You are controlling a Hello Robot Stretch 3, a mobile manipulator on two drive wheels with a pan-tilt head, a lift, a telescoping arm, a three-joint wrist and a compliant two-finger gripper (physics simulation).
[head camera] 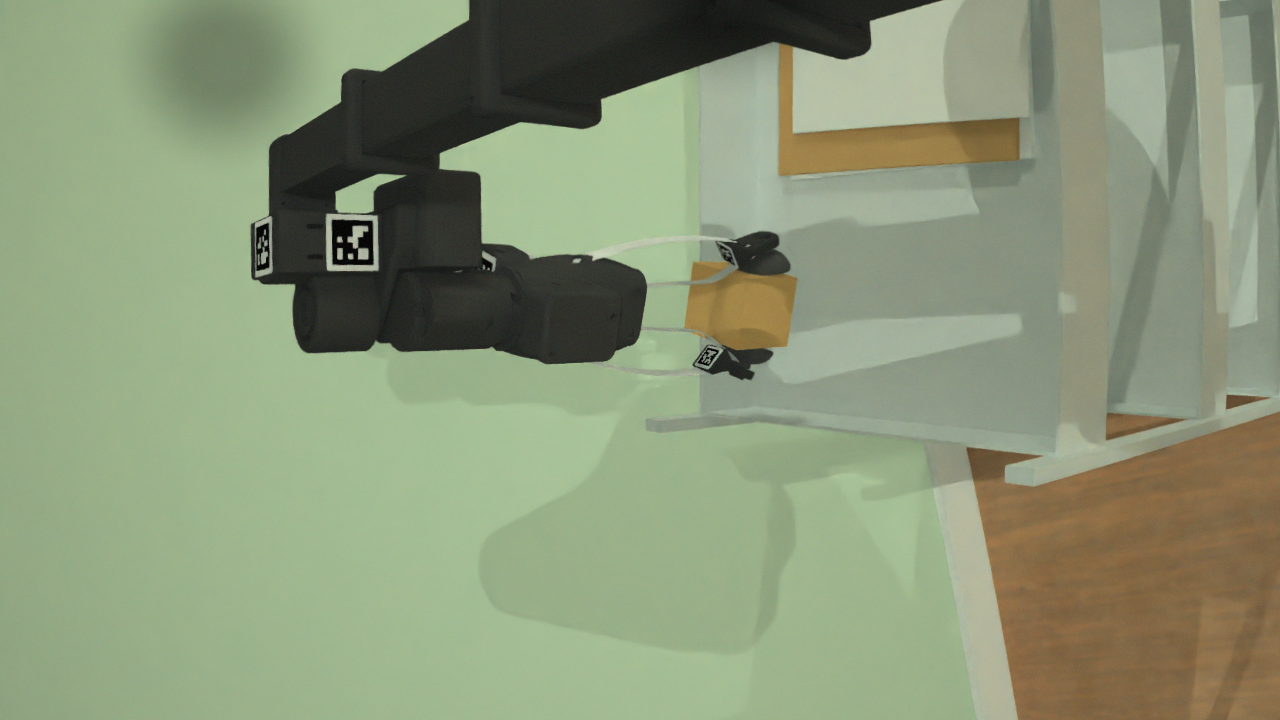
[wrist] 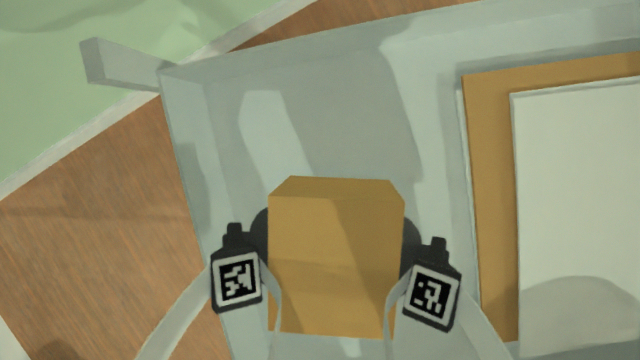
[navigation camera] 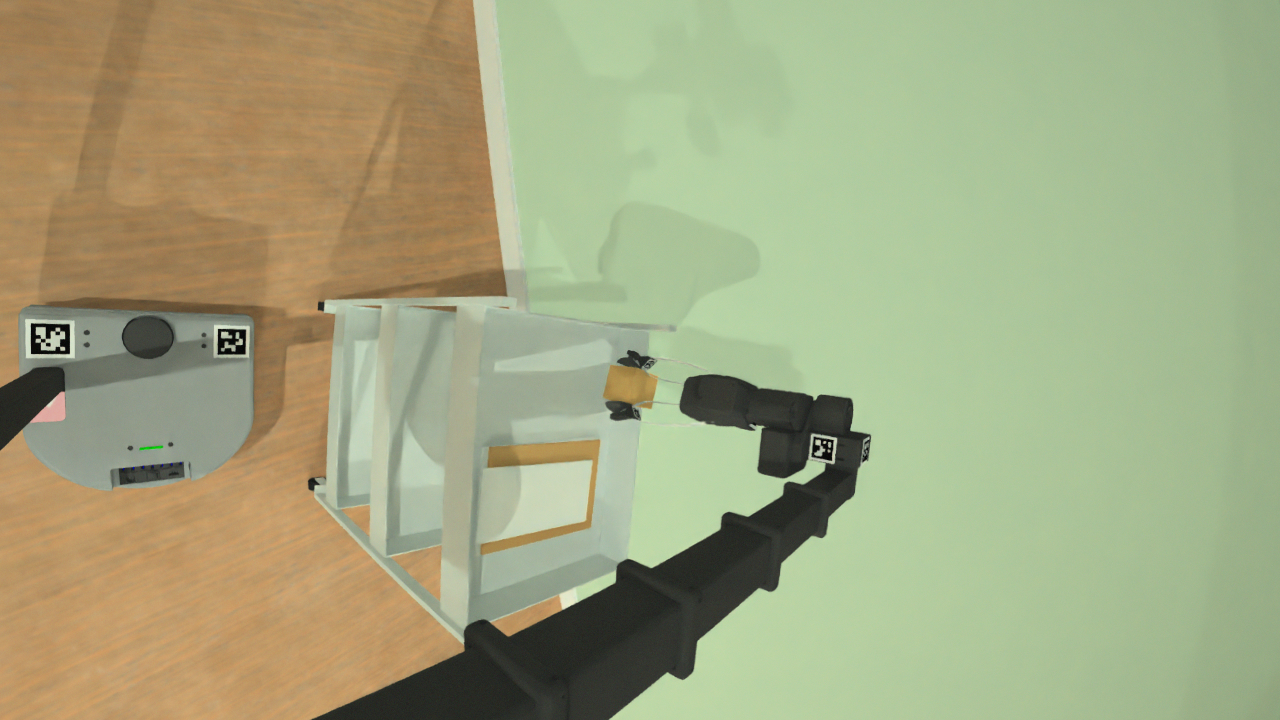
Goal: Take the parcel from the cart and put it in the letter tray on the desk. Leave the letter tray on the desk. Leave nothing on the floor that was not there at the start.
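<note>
The parcel is a small orange-brown box. My gripper is shut on it, with a dark fingertip pressed against each side. The parcel is held above the top tray of the pale grey cart, near the wall-side end in the head view. The underside of the parcel is hidden. The desk and the letter tray do not show in these views.
A brown folder with white sheets lies on the cart beside the gripper. The green wall is close behind the wrist. My base stands on the wooden floor.
</note>
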